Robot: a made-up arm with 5 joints.
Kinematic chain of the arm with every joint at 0, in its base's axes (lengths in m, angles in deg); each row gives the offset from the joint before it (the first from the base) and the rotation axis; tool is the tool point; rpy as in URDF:
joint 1: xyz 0.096 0 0.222 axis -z
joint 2: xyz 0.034 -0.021 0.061 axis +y
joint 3: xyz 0.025 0 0.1 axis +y
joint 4: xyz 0.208 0 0.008 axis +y
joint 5: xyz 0.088 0.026 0 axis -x
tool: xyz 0 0 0 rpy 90 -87.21 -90
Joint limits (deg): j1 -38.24..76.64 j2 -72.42..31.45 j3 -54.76..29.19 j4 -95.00..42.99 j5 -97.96..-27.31
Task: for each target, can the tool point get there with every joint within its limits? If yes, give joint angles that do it. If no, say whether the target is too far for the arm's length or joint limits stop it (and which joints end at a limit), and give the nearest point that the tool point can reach.
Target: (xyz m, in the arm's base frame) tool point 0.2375 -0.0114 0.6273
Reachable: yes | joints 6.62 -41.05 -16.05 0.51 -63.42
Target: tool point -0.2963 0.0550 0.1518
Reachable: no: joint limits stop it (at a limit: joint 2, joint 3, joint 4) | nearest point -0.1527 0.0349 0.4388 | short by 0.322 m
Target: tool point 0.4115 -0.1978 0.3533
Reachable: yes | joints 32.85 14.42 -15.79 23.57 -90.70
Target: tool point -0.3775 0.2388 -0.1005
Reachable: no: too far | nearest point -0.1282 0.1131 0.4388 | short by 0.607 m
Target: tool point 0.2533 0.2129 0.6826
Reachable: no: too far | nearest point 0.2701 0.1436 0.6289 | short by 0.089 m
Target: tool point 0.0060 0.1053 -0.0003
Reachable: no: joint limits stop it (at a limit: joint 1, joint 2, joint 3, joint 4) | nearest point 0.2466 0.1251 0.0924 | short by 0.259 m
